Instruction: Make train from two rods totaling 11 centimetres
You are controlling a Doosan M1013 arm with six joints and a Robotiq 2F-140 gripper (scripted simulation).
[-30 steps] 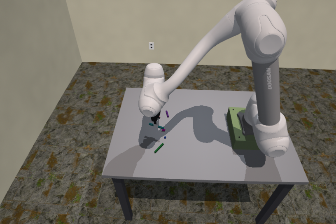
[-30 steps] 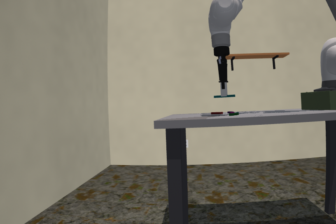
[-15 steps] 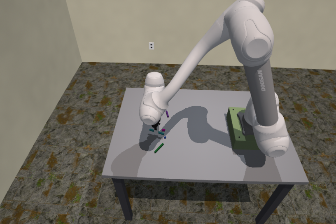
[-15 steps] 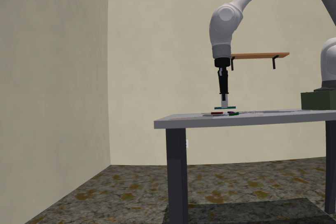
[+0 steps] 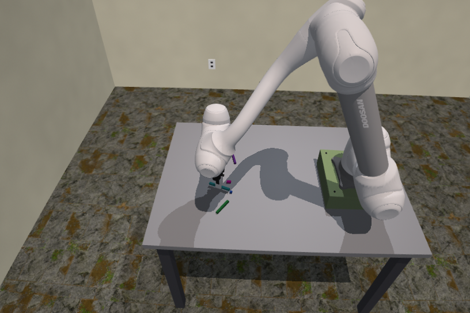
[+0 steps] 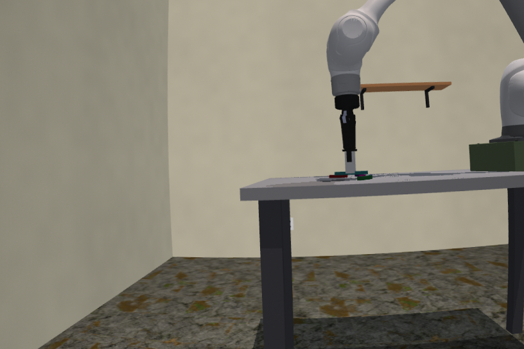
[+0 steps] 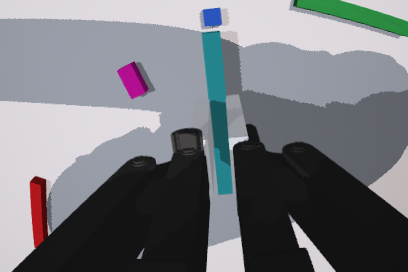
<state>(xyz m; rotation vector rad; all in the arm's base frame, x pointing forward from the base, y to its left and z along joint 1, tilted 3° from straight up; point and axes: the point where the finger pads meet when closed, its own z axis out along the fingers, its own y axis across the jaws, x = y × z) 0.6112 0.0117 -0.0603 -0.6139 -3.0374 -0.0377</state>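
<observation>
My gripper is now 3 cm above the turquoise rod. The rest, counted from my hand: magenta rod (4 cm behind, 4 cm to the right, 4 cm below); then green rod (2 cm behind, 11 cm to the left, 4 cm below); then blue rod (5 cm behind, 2 cm to the left, 4 cm below).
</observation>
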